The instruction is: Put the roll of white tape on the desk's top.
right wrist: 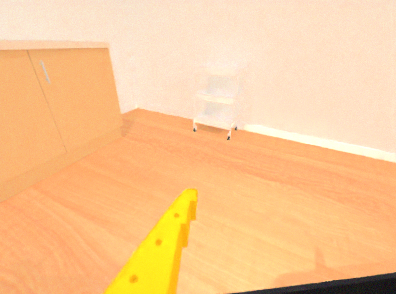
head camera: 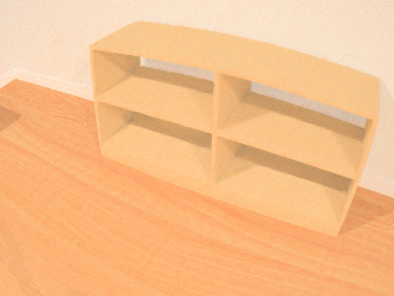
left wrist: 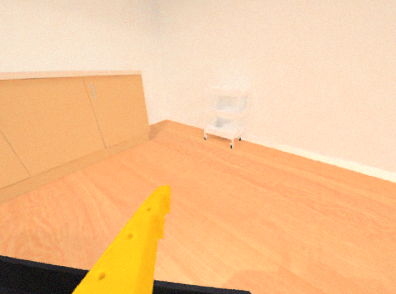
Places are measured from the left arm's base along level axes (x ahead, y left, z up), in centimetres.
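Where they show: left hand at its tool point: (left wrist: 169, 195); right hand at its tool point: (right wrist: 196, 200).
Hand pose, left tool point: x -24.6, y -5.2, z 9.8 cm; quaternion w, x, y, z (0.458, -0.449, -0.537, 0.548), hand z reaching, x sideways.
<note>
After its pixels a point has its place.
The roll of white tape and the desk do not show in the head view or in either wrist view. My left gripper (left wrist: 165, 200) shows one notched yellow jaw over the wood floor; its moving jaw is swung out of the picture, so it is fully open and empty. My right gripper (right wrist: 192, 202) also shows one notched yellow jaw above the floor and is fully open and empty. Neither gripper shows in the head view.
A low wooden shelf unit (head camera: 235, 54) {x 138.3, y -38.4, z -16.5 cm} with two rows of open compartments stands against the wall. A wooden cabinet (left wrist: 50, 120) {x -118.9, y -132.6, z -21.9 cm} (right wrist: 85, 95) {x -171.1, y -101.7, z -23.9 cm} stands at the left in both wrist views. A white wheeled cart (left wrist: 223, 132) {x -196.1, y 15.3, z -57.8 cm} (right wrist: 216, 98) {x -198.0, y 11.3, z -33.3 cm} stands by the wall beyond the jaws.
</note>
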